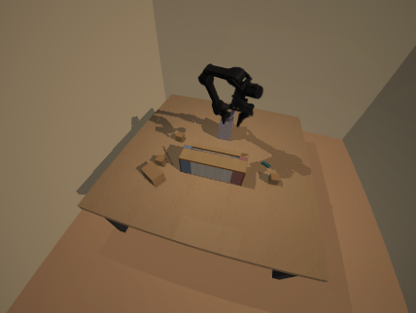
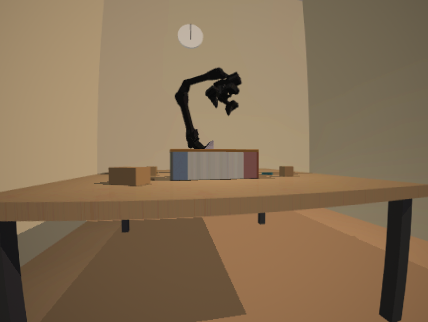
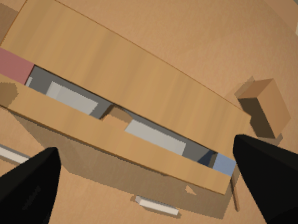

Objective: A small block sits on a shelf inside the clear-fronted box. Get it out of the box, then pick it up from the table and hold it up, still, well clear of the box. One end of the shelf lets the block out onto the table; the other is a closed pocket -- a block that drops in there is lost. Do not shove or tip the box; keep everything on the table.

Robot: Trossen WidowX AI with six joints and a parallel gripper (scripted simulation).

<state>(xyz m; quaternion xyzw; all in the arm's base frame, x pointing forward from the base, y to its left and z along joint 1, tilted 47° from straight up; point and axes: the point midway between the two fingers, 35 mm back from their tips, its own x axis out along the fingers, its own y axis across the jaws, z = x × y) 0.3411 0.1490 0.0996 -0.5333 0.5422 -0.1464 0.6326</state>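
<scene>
My gripper tip is 230 mm above the brown block, 40 mm to the left of it and 20 mm short of it. The rest, counted from my gripper tip: clear-fronted box: 260 mm below, 60 mm to the right, 10 mm ahead; teal piece: 310 mm below, 280 mm to the left, 60 mm behind.
</scene>
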